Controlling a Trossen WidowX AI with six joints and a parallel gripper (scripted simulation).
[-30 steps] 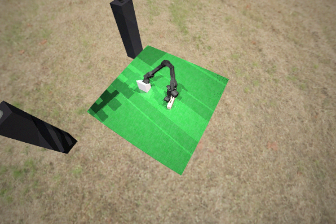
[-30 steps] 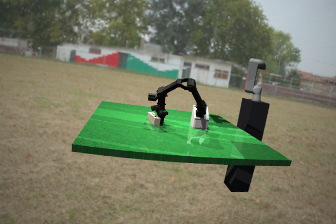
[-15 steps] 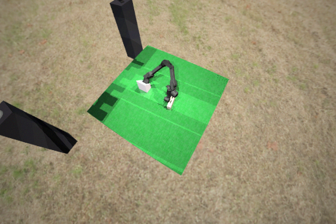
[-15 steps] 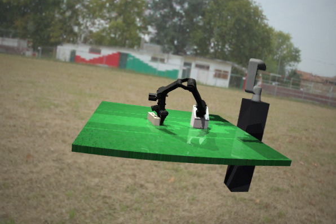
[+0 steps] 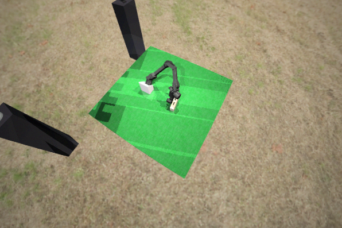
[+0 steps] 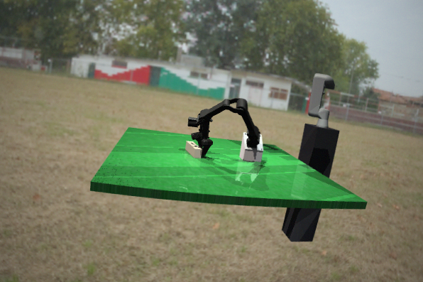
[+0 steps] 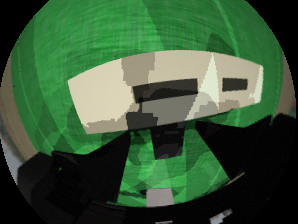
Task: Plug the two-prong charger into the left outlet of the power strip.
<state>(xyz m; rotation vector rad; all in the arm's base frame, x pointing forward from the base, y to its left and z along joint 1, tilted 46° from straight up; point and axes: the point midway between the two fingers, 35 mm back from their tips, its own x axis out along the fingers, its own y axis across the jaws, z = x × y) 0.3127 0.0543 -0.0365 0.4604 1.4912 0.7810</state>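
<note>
Now: gripper tip 2 cm short of the black two-prong charger and 1 cm below it.
</note>
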